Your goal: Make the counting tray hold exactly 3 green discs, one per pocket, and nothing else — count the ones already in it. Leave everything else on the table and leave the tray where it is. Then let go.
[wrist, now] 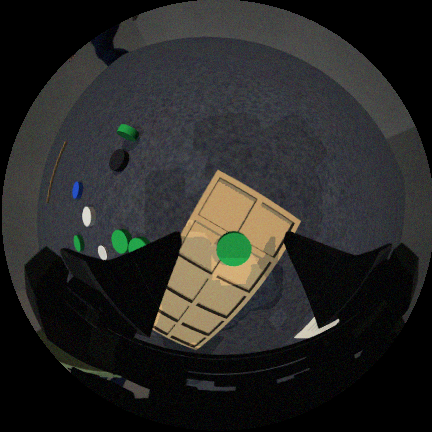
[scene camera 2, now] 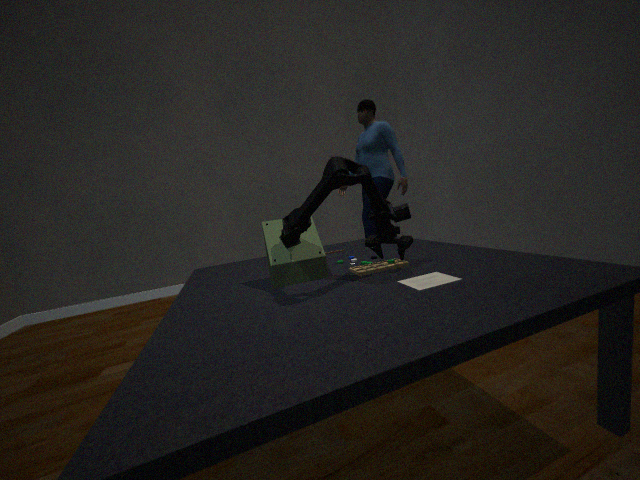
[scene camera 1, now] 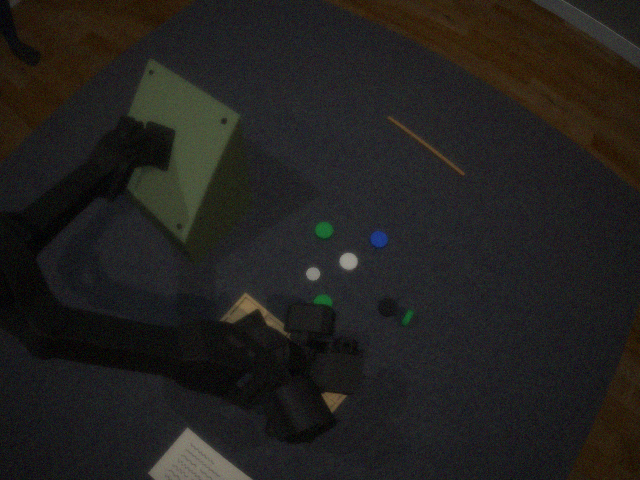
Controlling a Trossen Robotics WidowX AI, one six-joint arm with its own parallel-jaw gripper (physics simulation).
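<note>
The wooden counting tray [scene camera 1: 333, 400] [scene camera 2: 361, 269] [wrist: 227, 205] has two rows of pockets. My gripper [scene camera 2: 391, 255] [wrist: 234, 237] is open above its far end, partly hiding it. A green disc [scene camera 2: 391, 261] [wrist: 234, 248] is between the spread fingers, loose, over the pocket dividers; I cannot tell whether it lies in a pocket. The other tray pockets visible in the wrist view look empty. Beside the tray lie two green discs, one [scene camera 1: 323, 299] [wrist: 120, 241] close to another [wrist: 137, 246]. A green disc [scene camera 1: 324, 229] [wrist: 78, 243] lies farther off, and another [scene camera 1: 407, 317] [wrist: 128, 132] stands on edge.
On the table are a large white disc [scene camera 1: 348, 261] [wrist: 88, 216], a small white disc [scene camera 1: 312, 273] [wrist: 102, 252], a blue disc [scene camera 1: 378, 239] [wrist: 77, 190], a black disc [scene camera 1: 387, 307] [wrist: 118, 160], an orange stick [scene camera 1: 426, 145], a paper sheet [scene camera 1: 196, 459] [scene camera 2: 430, 280] and a green block [scene camera 1: 186, 108] under the arm's base.
</note>
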